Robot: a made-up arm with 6 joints.
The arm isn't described. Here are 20 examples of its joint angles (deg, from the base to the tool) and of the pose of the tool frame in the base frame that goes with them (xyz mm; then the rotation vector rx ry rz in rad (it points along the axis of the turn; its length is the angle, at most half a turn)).
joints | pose
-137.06 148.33 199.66 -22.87 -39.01 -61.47 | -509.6 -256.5 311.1 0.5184 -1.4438 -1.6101
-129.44 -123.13 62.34 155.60 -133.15 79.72 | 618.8 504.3 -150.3 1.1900 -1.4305 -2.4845
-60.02 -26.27 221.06 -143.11 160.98 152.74 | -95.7 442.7 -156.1 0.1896 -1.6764 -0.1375
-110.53 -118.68 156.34 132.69 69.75 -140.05 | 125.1 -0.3 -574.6 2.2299 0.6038 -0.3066
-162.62 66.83 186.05 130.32 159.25 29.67 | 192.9 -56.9 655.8 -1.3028 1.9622 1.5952
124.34 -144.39 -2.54 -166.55 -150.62 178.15 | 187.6 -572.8 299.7 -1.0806 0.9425 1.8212
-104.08 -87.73 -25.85 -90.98 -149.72 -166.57 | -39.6 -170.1 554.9 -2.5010 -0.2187 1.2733
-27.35 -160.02 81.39 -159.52 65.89 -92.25 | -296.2 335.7 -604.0 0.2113 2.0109 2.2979
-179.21 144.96 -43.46 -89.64 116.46 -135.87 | 404.7 6.7 163.9 0.3469 0.7202 1.9278
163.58 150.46 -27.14 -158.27 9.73 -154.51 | 394.8 -283.9 -65.6 2.2873 -0.3158 0.0201
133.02 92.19 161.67 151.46 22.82 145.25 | -369.1 172.7 677.5 1.3889 0.8135 2.5630
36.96 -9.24 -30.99 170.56 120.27 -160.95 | 304.7 442.8 173.8 -0.7979 2.3815 0.8483
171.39 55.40 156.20 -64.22 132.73 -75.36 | -237.5 112.1 857.0 -1.7747 -0.3027 1.4895
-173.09 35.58 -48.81 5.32 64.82 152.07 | -238.5 144.6 -257.7 -0.1693 2.6896 -0.6036
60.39 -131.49 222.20 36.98 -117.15 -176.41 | 317.9 279.6 -13.4 1.1661 0.0465 -1.4680
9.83 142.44 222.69 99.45 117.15 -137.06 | 77.7 42.3 515.7 -0.8281 -0.0928 1.7207
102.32 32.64 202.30 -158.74 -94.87 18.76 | -67.0 -449.0 492.2 0.5883 1.6058 -1.1196
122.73 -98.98 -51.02 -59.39 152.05 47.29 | -61.5 258.6 406.5 1.6480 -0.0055 -0.8089
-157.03 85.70 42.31 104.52 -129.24 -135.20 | -709.1 -347.7 -144.5 0.6751 -0.2909 1.5767
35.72 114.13 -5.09 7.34 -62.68 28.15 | 72.3 -159.4 -506.9 1.0064 -2.6385 -0.7335
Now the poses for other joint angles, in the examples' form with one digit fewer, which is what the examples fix.
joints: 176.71 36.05 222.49 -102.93 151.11 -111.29
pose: 445 -64 420 0.352 0.217 2.579
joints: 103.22 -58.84 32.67 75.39 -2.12 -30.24
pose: 134 -378 821 0.808 -1.392 0.765
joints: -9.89 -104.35 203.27 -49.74 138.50 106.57
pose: -13 -111 -489 -1.477 0.035 -2.060
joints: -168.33 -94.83 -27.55 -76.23 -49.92 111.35
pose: -134 14 564 -1.473 1.099 -1.834
